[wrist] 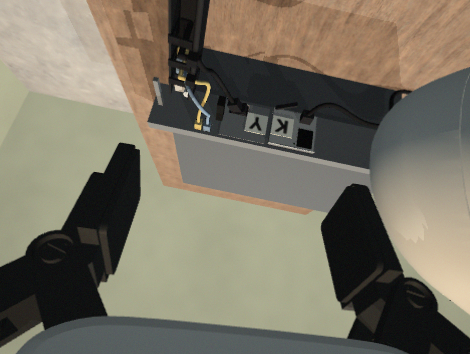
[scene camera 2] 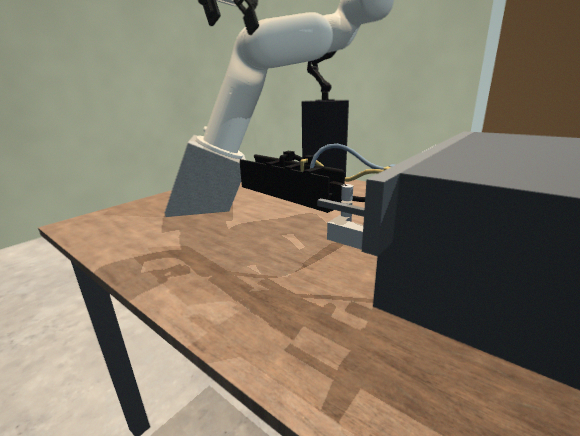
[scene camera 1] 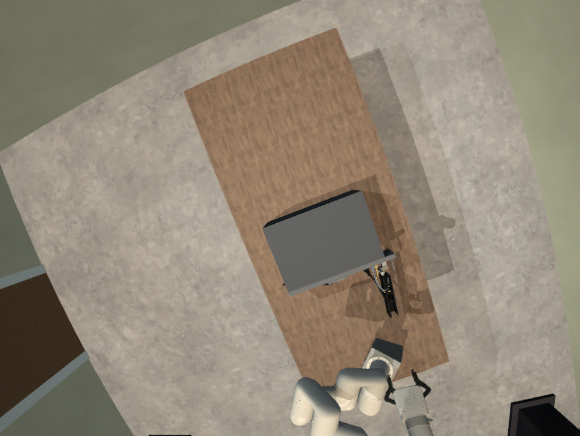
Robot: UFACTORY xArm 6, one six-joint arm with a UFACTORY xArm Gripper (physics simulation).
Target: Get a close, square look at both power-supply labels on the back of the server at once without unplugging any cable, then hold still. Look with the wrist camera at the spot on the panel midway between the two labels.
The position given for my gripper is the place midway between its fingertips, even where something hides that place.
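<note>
My gripper is visible in scene camera 1, at (scene camera 1: pixel 400 373), and the wrist view shows my gripper (wrist: pixel 241 188) too.
</note>
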